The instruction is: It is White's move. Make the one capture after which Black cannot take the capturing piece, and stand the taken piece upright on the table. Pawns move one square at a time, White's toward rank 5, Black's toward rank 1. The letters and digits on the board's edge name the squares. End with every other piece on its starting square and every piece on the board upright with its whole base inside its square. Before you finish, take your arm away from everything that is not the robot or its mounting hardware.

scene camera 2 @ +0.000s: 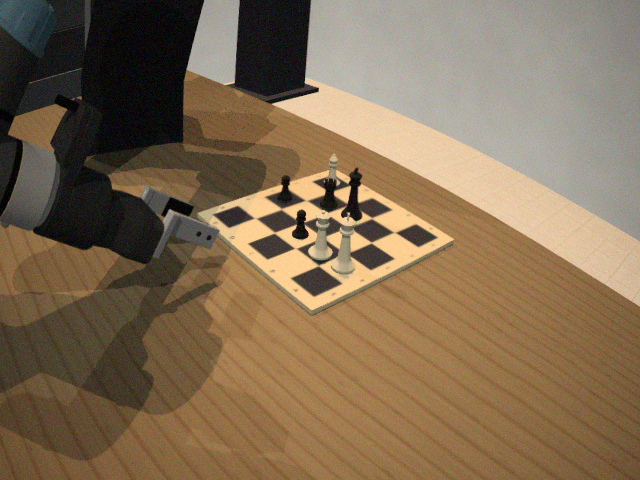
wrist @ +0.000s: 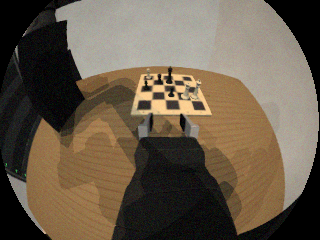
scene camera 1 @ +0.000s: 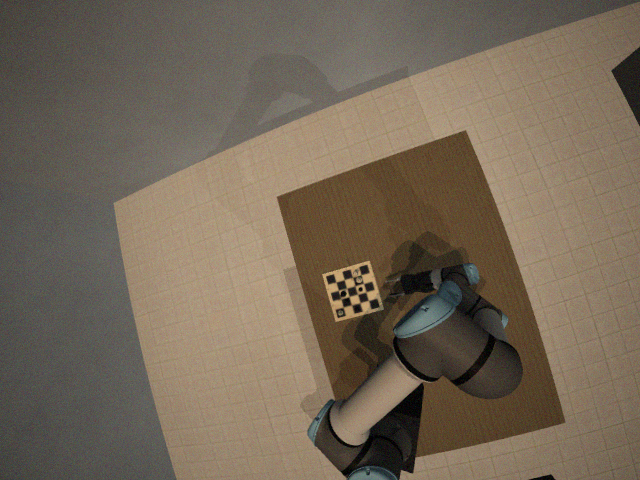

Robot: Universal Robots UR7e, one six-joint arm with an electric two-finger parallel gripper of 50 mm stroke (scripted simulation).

Note:
In view: the gripper (scene camera 2: 200,225), a white king (scene camera 2: 343,264) and a chessboard (scene camera 2: 388,239).
The chessboard also shows in the wrist view (wrist: 156,100) and in scene camera 1 (scene camera 1: 368,300). The gripper also shows in the wrist view (wrist: 166,118).

